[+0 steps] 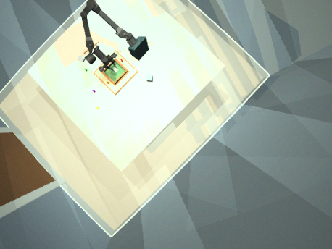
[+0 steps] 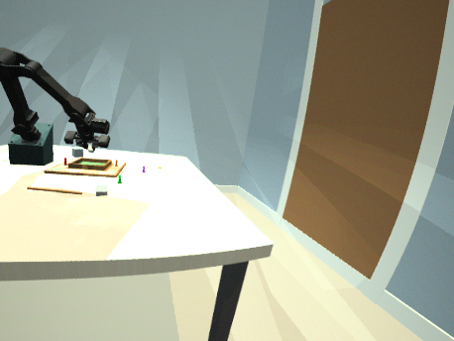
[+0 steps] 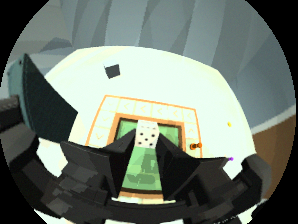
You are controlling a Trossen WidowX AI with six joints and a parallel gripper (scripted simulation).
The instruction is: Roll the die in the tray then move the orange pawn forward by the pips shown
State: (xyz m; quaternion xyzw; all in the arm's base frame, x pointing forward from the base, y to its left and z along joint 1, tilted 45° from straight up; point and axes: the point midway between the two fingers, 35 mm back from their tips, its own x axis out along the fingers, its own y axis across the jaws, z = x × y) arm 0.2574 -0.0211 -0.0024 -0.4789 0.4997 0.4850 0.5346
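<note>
Right now my gripper tip is 120 mm short of the orange pawn, 60 mm above it and 10 mm to the left of it. Round my gripper tip: red pawn: 100 mm behind, 60 mm below, 50 mm to the right; then white die: right at my gripper tip; then green tray: 80 mm below, 30 mm to the right, 10 mm ahead.
</note>
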